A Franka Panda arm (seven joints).
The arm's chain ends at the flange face. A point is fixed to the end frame.
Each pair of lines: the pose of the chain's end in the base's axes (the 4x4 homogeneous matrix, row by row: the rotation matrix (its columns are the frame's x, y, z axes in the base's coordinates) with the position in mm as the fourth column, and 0 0 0 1 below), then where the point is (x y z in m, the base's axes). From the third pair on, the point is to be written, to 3 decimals.
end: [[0.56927 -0.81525 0.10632 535.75], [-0.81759 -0.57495 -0.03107 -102.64], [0.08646 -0.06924 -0.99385 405.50], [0 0 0 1]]
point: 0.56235 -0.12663 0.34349
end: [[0.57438 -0.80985 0.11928 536.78], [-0.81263 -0.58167 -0.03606 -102.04], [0.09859 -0.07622 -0.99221 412.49], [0 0 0 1]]
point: 0.56436 -0.12619 0.35097
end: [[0.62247 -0.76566 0.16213 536.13], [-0.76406 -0.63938 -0.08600 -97.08], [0.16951 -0.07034 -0.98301 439.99], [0 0 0 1]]
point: 0.568 -0.123 0.381
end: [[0.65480 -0.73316 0.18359 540.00], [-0.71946 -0.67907 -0.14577 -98.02], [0.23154 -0.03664 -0.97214 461.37], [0 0 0 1]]
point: 0.574 -0.126 0.405
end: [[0.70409 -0.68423 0.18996 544.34], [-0.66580 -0.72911 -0.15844 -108.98], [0.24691 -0.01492 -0.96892 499.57], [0 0 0 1]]
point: 0.580 -0.136 0.444
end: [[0.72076 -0.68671 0.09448 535.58], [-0.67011 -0.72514 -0.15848 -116.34], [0.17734 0.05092 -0.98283 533.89], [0 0 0 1]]
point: 0.565 -0.144 0.475
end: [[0.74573 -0.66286 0.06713 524.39], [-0.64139 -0.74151 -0.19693 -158.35], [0.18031 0.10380 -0.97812 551.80], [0 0 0 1]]
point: 0.553 -0.187 0.493
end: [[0.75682 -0.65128 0.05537 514.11], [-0.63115 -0.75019 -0.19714 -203.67], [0.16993 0.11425 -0.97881 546.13], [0 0 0 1]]
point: 0.542 -0.232 0.487
